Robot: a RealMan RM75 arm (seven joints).
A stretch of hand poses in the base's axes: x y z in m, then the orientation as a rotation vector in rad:
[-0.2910, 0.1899, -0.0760, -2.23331, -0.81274, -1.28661]
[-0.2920, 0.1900, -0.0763, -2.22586, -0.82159, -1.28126]
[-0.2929, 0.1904, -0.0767, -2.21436, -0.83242, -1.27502]
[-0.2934, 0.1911, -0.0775, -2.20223, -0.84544, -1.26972]
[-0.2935, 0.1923, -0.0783, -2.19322, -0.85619, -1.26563]
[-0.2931, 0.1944, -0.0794, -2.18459, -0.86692, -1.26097]
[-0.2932, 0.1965, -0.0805, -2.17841, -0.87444, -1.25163]
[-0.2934, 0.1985, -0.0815, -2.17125, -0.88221, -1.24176]
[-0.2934, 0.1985, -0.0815, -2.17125, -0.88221, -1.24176]
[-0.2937, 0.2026, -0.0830, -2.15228, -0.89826, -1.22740]
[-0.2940, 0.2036, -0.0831, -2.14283, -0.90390, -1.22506]
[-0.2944, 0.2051, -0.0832, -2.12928, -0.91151, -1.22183]
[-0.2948, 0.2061, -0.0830, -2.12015, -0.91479, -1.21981]
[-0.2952, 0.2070, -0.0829, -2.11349, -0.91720, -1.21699]
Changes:
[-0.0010, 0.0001, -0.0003, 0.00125, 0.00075, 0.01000]
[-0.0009, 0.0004, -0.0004, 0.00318, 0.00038, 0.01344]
[-0.0005, 0.0007, -0.0008, 0.00226, -0.00093, 0.01447]
[-0.0001, 0.0012, -0.0008, 0.00103, -0.00088, 0.01129]
[0.0004, 0.0021, -0.0011, 0.00077, -0.00045, 0.01128]
[-0.0001, 0.0021, -0.0011, 0.00114, 0.00395, 0.01014]
[-0.0002, 0.0020, -0.0010, 0.00170, 0.00414, 0.01099]
[0.0000, 0.0000, 0.0000, 0.00000, 0.00000, 0.00000]
[-0.0003, 0.0041, -0.0015, 0.00593, 0.00379, 0.02289]
[-0.0003, 0.0010, -0.0001, 0.00388, -0.00090, 0.00862]
[-0.0004, 0.0015, -0.0001, 0.00578, -0.00128, 0.01211]
[-0.0004, 0.0010, 0.0002, 0.00490, -0.00046, 0.00728]
[-0.0004, 0.0009, 0.0001, 0.00363, 0.00061, 0.00582]

